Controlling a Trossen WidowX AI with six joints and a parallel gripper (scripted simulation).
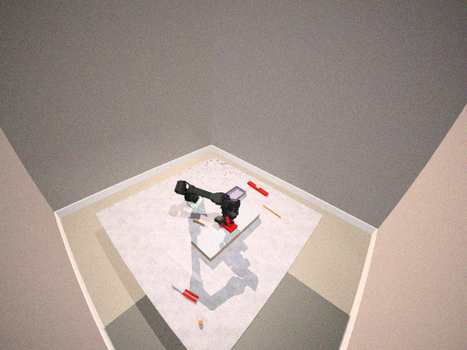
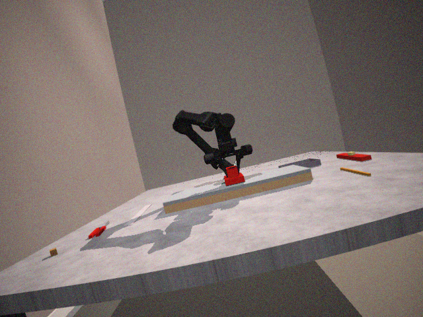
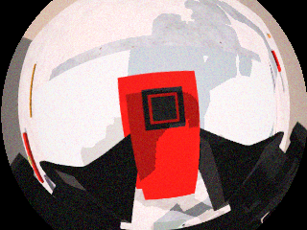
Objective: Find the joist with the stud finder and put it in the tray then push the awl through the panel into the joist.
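Now: gripper tip 330 mm to the right of the grey tray, 210 mm past it and 50 mm above it. Round my gripper tip: red stud finder 20 mm above, 10 mm ahead; then awl 170 mm behind, 100 mm to the right, 60 mm below; then square indicator 30 mm above, 20 mm ahead.
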